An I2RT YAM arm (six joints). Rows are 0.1 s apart.
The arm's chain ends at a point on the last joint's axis. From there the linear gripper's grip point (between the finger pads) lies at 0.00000 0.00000 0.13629 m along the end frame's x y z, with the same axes.
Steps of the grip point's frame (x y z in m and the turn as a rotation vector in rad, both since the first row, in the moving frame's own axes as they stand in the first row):
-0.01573 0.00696 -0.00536 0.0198 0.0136 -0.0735
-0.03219 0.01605 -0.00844 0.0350 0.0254 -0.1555
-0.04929 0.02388 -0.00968 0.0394 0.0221 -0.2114
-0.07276 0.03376 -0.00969 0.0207 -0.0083 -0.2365
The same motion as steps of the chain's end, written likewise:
-0.01748 0.00972 -0.00532 0.0198 0.0136 -0.0735
-0.03527 0.02107 -0.00831 0.0350 0.0254 -0.1555
-0.05171 0.02953 -0.00954 0.0394 0.0221 -0.2114
-0.07131 0.03642 -0.00966 0.0207 -0.0083 -0.2365

